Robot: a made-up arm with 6 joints.
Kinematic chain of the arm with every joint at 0, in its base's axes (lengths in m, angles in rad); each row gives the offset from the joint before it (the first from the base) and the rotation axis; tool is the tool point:
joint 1: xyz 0 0 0.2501 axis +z
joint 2: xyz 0 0 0 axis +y
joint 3: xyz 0 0 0.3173 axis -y
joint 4: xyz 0 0 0 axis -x
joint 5: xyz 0.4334 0 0 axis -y
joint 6: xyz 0 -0.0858 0 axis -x
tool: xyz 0 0 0
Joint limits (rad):
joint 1: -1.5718..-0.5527
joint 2: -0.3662..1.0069
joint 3: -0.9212..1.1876
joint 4: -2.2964..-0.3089
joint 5: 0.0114..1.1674
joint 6: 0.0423..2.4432
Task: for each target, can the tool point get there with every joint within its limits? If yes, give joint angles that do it. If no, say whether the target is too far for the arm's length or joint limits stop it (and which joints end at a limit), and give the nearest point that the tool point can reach.
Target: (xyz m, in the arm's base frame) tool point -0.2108 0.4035 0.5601
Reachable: no: joint limits stop it (at a limit: joint 1, joint 2, joint 3, joint 4) | nearest point -0.0817 0.0803 0.9793 | short by 0.545 m
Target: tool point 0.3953 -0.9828 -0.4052
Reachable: no: too far | nearest point 0.2142 -0.5325 0.1008 | short by 0.701 m
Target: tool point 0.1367 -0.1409 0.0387
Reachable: yes | joints -0.9174 0.7637 -0.6740 -1.8409 0.6122 0.6296
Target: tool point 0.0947 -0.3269 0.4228
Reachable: yes | joints -1.1345 -0.2595 -0.4143 -0.9152 0.4155 1.1847
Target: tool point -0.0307 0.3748 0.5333
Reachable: no: joint limits stop it (at a limit: joint 1, joint 2, joint 3, joint 4) | nearest point -0.0817 0.0803 0.9793 | short by 0.537 m
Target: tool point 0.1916 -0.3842 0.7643
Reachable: yes | joints -1.1932 0.1101 0.7558 -2.0099 0.3460 0.2298
